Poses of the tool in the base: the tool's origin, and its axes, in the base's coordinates. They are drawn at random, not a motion.
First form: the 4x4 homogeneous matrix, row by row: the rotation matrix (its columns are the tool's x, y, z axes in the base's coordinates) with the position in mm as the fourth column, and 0 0 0 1 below. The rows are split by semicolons.
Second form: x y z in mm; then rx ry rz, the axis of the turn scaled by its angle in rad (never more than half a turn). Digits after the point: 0 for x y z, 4 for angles. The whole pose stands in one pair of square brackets.
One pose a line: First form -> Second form
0.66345, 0.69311, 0.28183, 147; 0.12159, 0.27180, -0.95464, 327; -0.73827, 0.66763, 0.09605, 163; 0, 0, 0, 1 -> [147, 327, 163, 1.2616, 0.7933, -0.4445]
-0.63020, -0.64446, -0.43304, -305; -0.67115, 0.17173, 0.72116, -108; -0.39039, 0.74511, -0.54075, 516; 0, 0, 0, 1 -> [-305, -108, 516, 1.3383, -2.3831, -1.4916]
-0.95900, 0.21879, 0.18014, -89; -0.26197, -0.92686, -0.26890, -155; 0.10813, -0.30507, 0.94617, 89; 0, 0, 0, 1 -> [-89, -155, 89, -0.2148, 0.4277, -2.8555]
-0.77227, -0.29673, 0.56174, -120; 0.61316, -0.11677, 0.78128, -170; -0.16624, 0.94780, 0.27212, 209; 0, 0, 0, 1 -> [-120, -170, 209, 0.3554, 1.5537, 1.9420]
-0.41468, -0.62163, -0.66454, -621; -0.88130, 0.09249, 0.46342, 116; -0.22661, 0.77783, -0.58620, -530; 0, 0, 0, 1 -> [-621, 116, -530, 1.4910, -2.0768, -1.2314]
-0.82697, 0.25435, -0.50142, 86; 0.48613, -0.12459, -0.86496, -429; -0.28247, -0.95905, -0.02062, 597; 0, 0, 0, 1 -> [86, -429, 597, -0.8419, -1.9591, 2.0740]
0.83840, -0.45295, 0.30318, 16; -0.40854, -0.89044, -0.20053, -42; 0.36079, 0.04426, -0.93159, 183; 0, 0, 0, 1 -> [16, -42, 183, 2.8887, -0.6799, 0.5240]
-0.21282, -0.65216, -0.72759, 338; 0.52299, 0.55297, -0.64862, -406; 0.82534, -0.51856, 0.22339, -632; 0, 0, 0, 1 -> [338, -406, -632, 0.1193, -1.4248, 1.0782]
